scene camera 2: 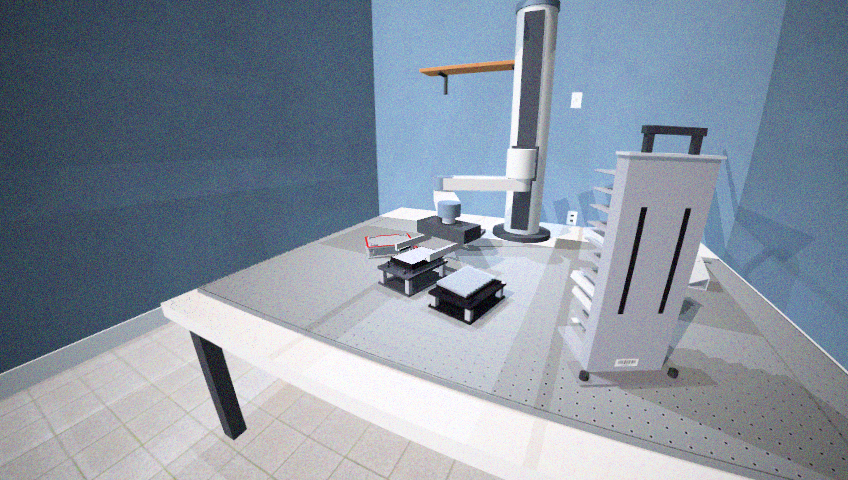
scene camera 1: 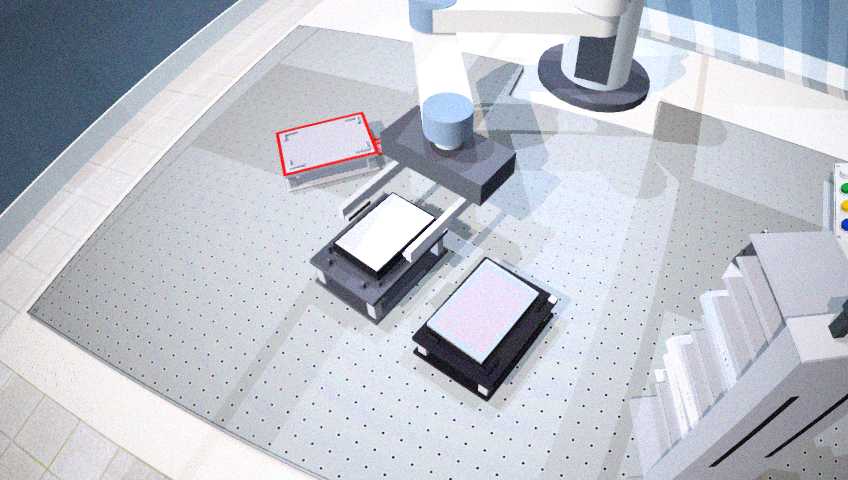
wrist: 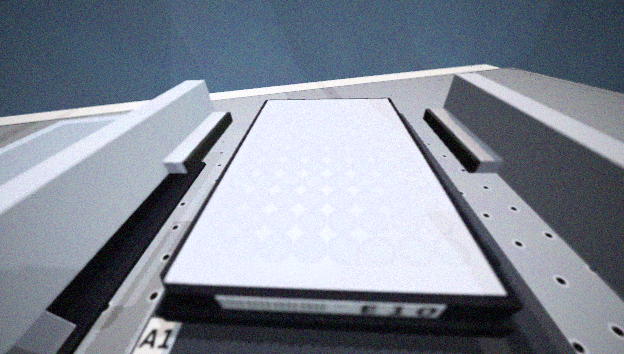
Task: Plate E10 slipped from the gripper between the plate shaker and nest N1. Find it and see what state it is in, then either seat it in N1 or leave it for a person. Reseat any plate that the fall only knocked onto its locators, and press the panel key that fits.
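Seen in the pictures: gripper, fingertip midpoint: (scene camera 2: pixel 411 252) (scene camera 1: pixel 373 234) (wrist: pixel 325 98); arm's base, link origin: (scene camera 2: pixel 520 234) (scene camera 1: pixel 593 78).
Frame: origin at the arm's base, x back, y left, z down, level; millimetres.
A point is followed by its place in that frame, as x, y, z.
Plate E10 (scene camera 1: pixel 386 228) {-626, -191, -89} (scene camera 2: pixel 414 255) {-638, -195, -89} (wrist: pixel 327 200) {-598, -182, -89}, white-topped with a dark skirt, is upright on a dark grey four-legged nest (scene camera 1: pixel 351 277) {-705, -208, -66} (scene camera 2: pixel 407 273) {-707, -180, -66}. Its near-edge label reads E10 in the wrist view, with an A1 mark at lower left. The plate looks nearly level; whether it is fully down between the locators I cannot tell. My gripper (scene camera 1: pixel 376 234) {-652, -197, -103} (scene camera 2: pixel 412 252) {-652, -197, -103} (wrist: pixel 325 98) {-652, -197, -103} is open, one finger along each long side, with gaps to the plate. A pinkish-white plate (scene camera 1: pixel 483 309) {-693, -25, -75} (scene camera 2: pixel 468 281) {-701, -17, -74} sits on a black stand (scene camera 1: pixel 517 342) {-712, 29, -55} (scene camera 2: pixel 470 302) {-767, 10, -58}. I cannot read which is N1.
A red-outlined tray (scene camera 1: pixel 326 144) {-463, -386, -53} (scene camera 2: pixel 389 239) {-452, -394, -53} with corner brackets stands beyond the nest, beside the gripper body. A tall plate tower (scene camera 1: pixel 743 404) {-840, 246, -285} (scene camera 2: pixel 642 267) {-827, 298, -216} stands to the right. Green, yellow and blue keys show on a panel at scene camera 1's right edge. The arm's column (scene camera 2: pixel 532 89) {-77, 9, -582} stands behind.
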